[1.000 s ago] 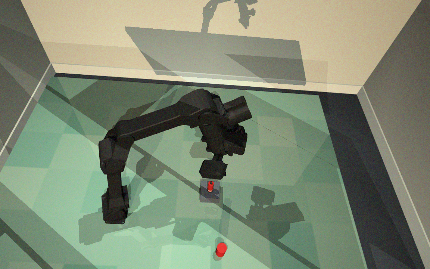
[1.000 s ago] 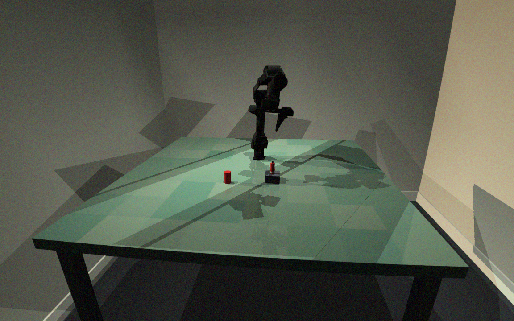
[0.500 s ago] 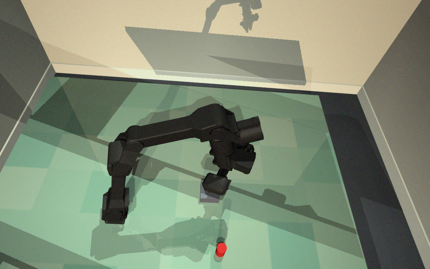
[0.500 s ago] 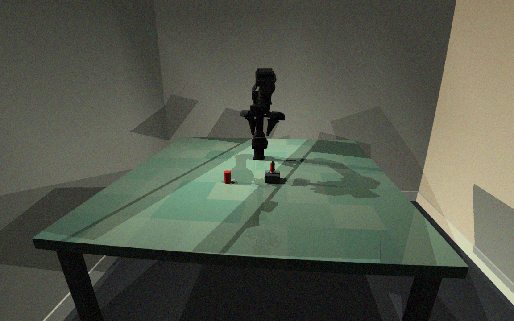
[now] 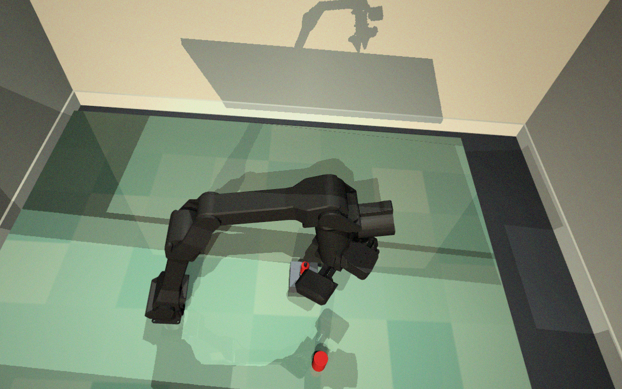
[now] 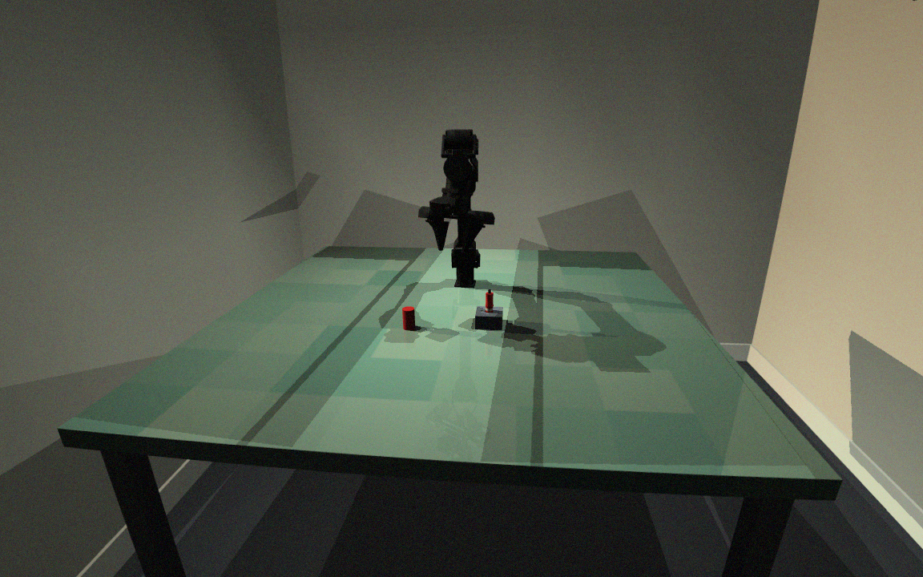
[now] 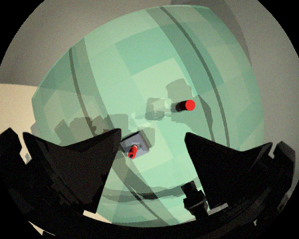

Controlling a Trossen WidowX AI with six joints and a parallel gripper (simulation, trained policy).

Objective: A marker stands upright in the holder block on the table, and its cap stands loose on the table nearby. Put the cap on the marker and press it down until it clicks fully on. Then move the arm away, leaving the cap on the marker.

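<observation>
Right now the red cap is 180 mm below my gripper tip, 120 mm to the right of it and 20 mm behind it. From my gripper tip the other things lie so: holder block (190 mm below, 90 mm to the left, 60 mm behind); red marker (140 mm below, 90 mm to the left, 60 mm behind).
</observation>
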